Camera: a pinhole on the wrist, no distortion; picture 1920 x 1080 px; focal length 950.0 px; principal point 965.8 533.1 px. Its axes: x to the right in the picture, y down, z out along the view. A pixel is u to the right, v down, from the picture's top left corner.
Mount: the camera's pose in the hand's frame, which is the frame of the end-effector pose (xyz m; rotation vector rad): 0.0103 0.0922 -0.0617 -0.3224 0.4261 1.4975
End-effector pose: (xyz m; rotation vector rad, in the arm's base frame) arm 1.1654 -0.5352 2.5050 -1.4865 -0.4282 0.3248
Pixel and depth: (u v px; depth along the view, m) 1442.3 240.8 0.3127
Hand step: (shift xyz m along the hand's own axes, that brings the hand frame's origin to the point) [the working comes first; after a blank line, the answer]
In the camera's frame: 0.1568 -0.0962 0.3127

0.1327 0.3698 0.1372
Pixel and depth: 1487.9 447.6 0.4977
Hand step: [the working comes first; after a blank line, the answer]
In the camera's frame: 0.2735 -0.0448 0.4977

0.0977 0.5611 0.2497
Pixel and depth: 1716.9 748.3 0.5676
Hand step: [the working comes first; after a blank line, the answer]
In the camera's frame: 0.4488 0.1286 0.5676

-0.0661 0.7580 0.2400
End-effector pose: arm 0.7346 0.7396 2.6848 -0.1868 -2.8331 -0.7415
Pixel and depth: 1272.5 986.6 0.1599
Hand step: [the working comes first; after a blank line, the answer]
In the camera's frame: 0.0516 0.0763 0.1599

-0.0529 0.2156 0.0601
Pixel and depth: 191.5 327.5 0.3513
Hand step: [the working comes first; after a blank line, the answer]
In the camera's frame: -0.2863 -0.0760 0.3513

0.1053 -0.0041 0.3775
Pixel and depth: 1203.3 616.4 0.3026
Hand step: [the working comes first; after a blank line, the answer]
In the camera's frame: 0.0756 0.0265 0.3026

0.0077 0.2999 0.1725
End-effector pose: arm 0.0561 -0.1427 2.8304 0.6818 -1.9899 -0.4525
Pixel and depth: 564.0 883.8 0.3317
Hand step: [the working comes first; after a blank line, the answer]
In the camera's frame: -0.1403 0.1224 0.3317

-0.0907 0.1271 0.3034
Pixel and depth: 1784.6 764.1 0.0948
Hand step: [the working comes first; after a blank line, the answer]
In the camera's frame: 0.0817 0.0231 0.0948

-0.0039 0.2095 -0.0144
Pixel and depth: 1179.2 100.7 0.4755
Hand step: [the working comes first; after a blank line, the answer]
In the camera's frame: 0.1068 -0.2164 0.4755

0.2634 0.3939 0.2979
